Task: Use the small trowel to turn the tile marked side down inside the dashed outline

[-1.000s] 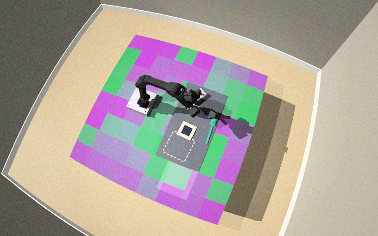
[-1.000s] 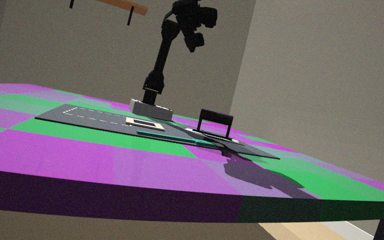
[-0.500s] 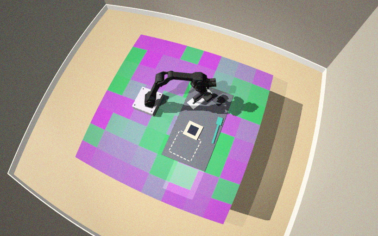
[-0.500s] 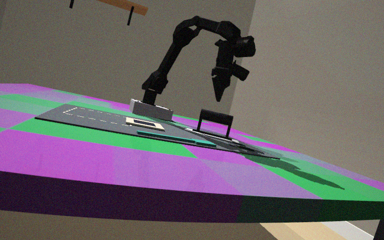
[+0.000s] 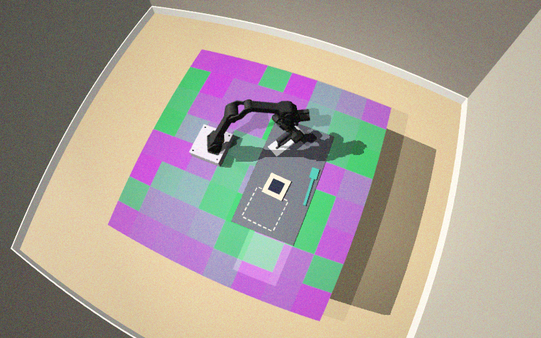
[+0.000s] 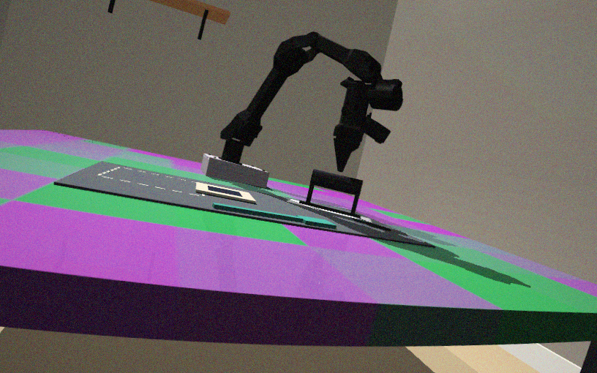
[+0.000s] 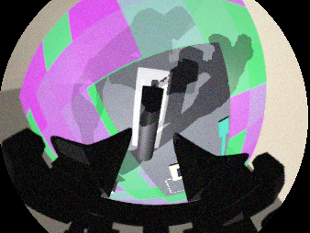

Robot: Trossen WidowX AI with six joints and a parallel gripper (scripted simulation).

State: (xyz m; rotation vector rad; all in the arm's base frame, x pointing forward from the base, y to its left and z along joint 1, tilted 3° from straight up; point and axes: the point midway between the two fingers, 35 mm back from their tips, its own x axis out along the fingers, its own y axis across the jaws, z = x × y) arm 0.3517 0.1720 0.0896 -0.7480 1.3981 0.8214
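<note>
The small trowel is 60 mm below my gripper tip and 20 mm to the left of it. Round my gripper tip: teal trowel-shaped tool 190 mm to the right, 190 mm ahead, 90 mm below; then grey mat 200 mm to the right, 120 mm below, 50 mm ahead; then tile 260 mm to the right, 90 mm below, 20 mm ahead.
</note>
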